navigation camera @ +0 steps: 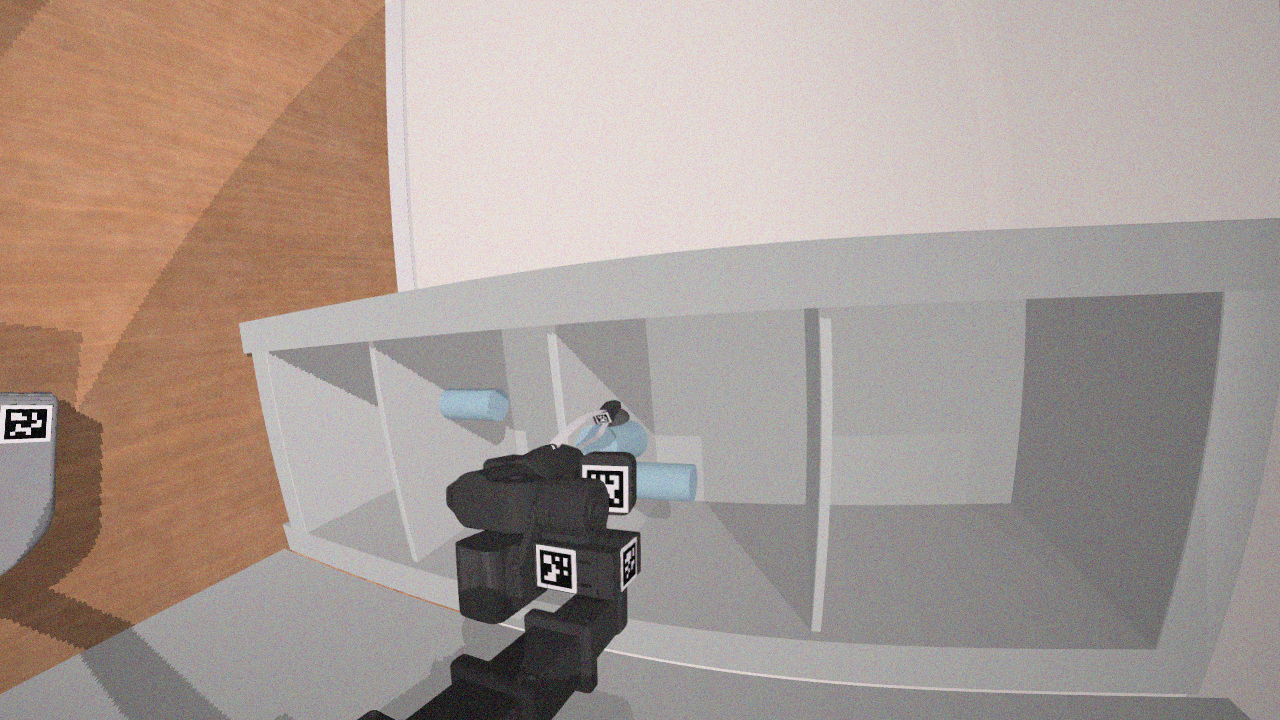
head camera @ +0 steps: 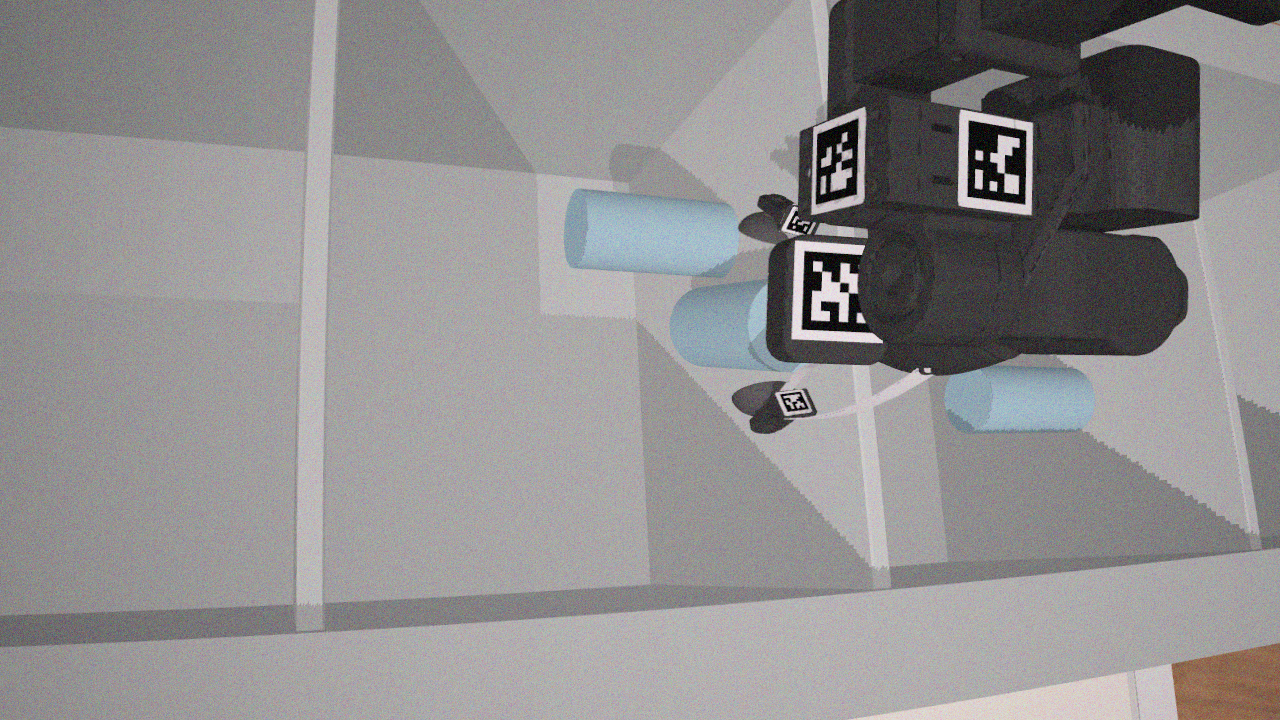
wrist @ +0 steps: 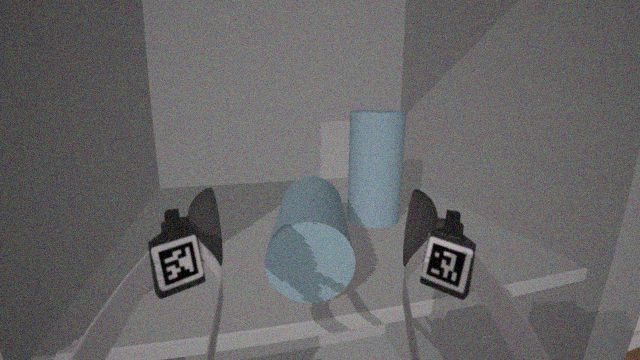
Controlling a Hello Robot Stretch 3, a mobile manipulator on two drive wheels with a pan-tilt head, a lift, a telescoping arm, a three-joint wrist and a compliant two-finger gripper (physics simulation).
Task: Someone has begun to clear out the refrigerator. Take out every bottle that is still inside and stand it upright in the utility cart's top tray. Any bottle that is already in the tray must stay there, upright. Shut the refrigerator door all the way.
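Observation:
One light-blue bottle (head camera: 716, 326) (navigation camera: 631, 438) (wrist: 312, 210) lies on its side on a middle shelf (head camera: 875, 501) (navigation camera: 556, 376) (wrist: 250, 332) of the open refrigerator (head camera: 537, 644) (navigation camera: 716, 268), one round end facing the wrist camera. A second bottle (head camera: 650, 231) (navigation camera: 668, 480) (wrist: 376, 167) stands upright behind it, to the right in the wrist view. A third bottle (head camera: 1029, 400) (navigation camera: 472, 404) stands upright on the shelf below. My gripper (head camera: 760, 313) (wrist: 313, 215) is open, its fingers apart to either side of the lying bottle in the wrist view, not touching it. The utility cart does not show.
Another shelf (head camera: 313, 358) (navigation camera: 821, 492) is above the two bottles, and a lower shelf (navigation camera: 393, 447) is under the third. The open door (navigation camera: 223, 626) appears along the bottom of the navigation view. Wooden floor (navigation camera: 223, 179) and part of my base (navigation camera: 22, 501) show at its left.

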